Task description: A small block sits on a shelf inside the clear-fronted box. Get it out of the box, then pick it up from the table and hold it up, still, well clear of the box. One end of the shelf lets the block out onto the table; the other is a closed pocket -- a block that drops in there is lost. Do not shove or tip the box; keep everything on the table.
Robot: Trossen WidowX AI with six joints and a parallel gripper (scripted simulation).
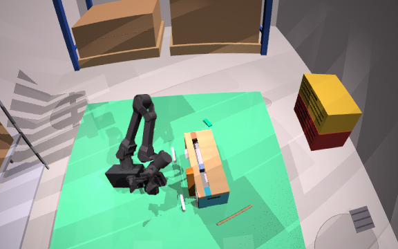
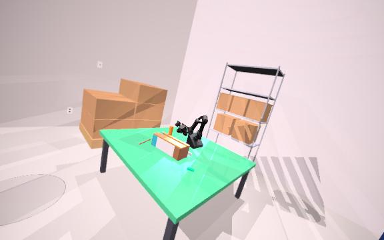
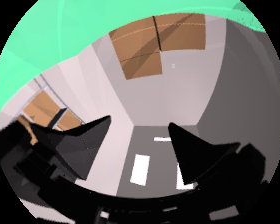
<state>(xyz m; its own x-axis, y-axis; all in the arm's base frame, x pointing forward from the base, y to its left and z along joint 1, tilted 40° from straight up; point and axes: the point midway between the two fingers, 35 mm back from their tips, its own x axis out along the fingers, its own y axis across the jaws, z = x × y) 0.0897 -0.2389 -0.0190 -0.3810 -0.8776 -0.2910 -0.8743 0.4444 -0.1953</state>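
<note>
Now: the wooden box 27 cm ahead of my gripper tip, 19 cm to the left of it and 18 cm below it. Also, from my gripper tip: small block: 28 cm ahead, 18 cm to the left, 15 cm below; thin wooden rod: 41 cm ahead, 8 cm to the right, 23 cm below; orange bar: 22 cm ahead, 9 cm to the left, 13 cm below.
</note>
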